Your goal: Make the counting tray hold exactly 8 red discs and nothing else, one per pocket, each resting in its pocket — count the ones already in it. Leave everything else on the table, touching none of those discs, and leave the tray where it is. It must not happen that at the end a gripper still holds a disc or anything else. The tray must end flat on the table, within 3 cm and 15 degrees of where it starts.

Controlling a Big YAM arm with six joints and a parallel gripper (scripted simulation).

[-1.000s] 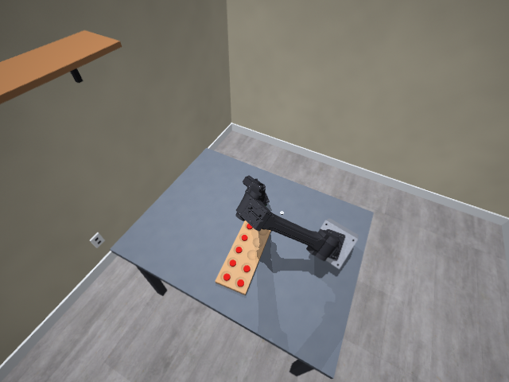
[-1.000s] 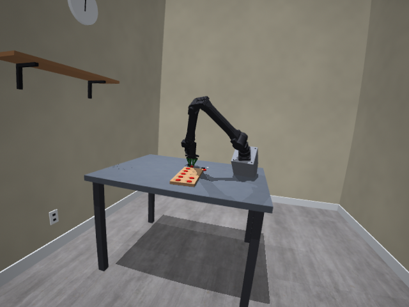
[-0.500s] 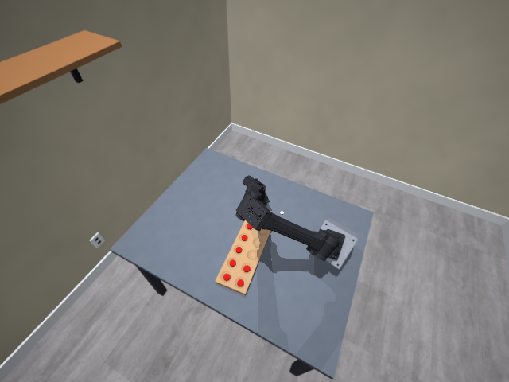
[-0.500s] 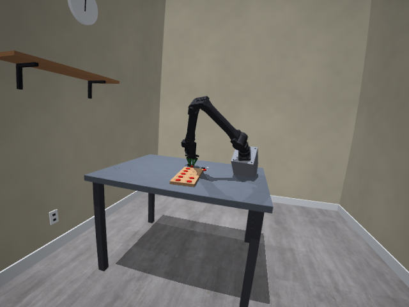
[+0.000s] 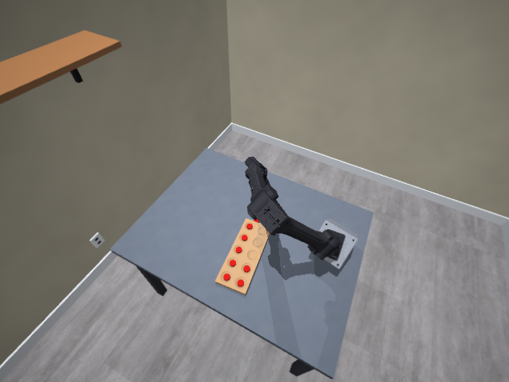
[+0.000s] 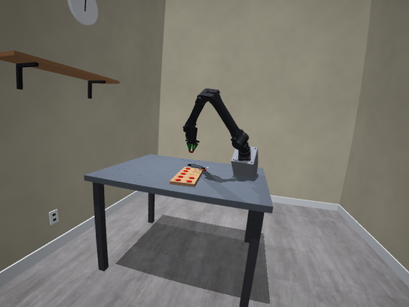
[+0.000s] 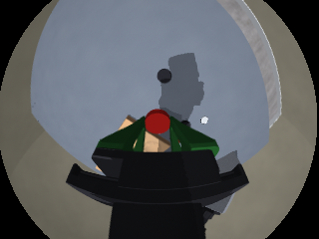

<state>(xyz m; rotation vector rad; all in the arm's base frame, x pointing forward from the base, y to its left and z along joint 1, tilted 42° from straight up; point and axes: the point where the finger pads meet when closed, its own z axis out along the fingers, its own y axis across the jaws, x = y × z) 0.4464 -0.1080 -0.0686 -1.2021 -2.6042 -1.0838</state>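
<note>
The wooden counting tray is 28 cm to the left of my hand, 13 cm below it and 8 cm behind it. The rest, counted from my hand: white disc (14 cm behind, 13 cm below, 4 cm to the right).
</note>
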